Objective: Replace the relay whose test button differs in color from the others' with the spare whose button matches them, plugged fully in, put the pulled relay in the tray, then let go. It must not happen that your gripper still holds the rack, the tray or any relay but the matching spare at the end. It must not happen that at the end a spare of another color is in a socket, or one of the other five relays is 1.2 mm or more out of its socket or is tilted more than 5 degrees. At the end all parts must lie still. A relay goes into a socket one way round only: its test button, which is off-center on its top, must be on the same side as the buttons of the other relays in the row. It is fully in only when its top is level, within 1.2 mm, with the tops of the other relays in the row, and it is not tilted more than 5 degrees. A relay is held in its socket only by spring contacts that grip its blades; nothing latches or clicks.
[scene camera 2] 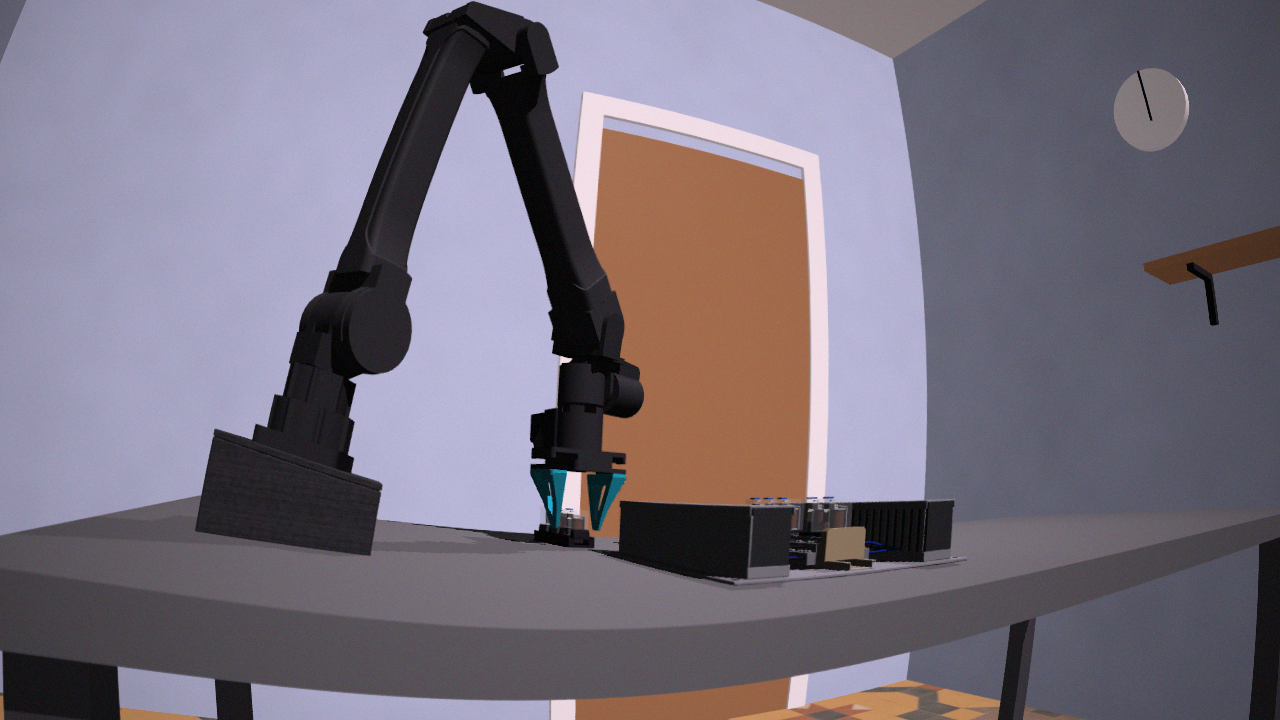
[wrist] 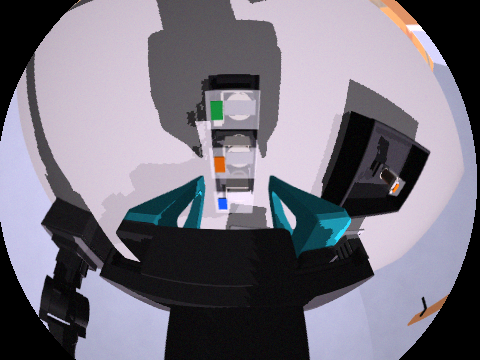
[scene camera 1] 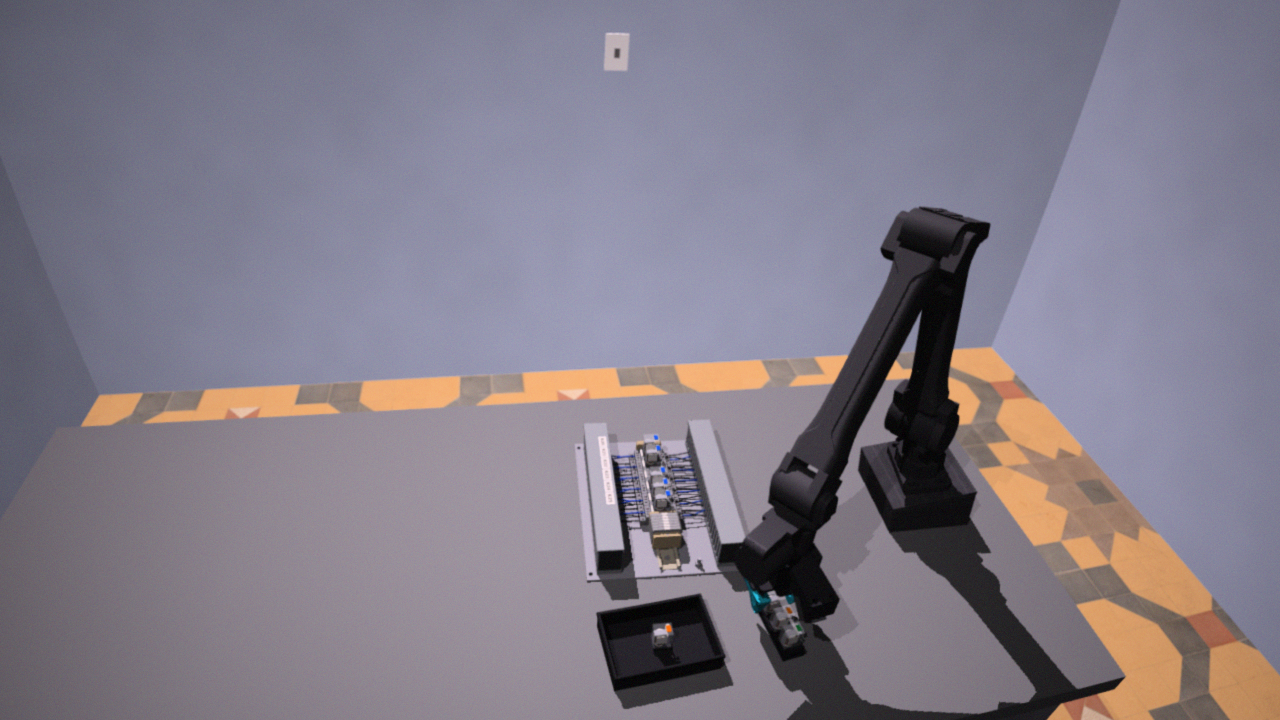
Labels:
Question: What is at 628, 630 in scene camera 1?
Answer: A black tray.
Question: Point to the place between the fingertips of my gripper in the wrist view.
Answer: At 236, 181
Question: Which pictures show my gripper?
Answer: Scene camera 2, the wrist view and scene camera 1: all of them.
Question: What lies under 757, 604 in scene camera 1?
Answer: My gripper.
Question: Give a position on a black tray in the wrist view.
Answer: At 365, 196

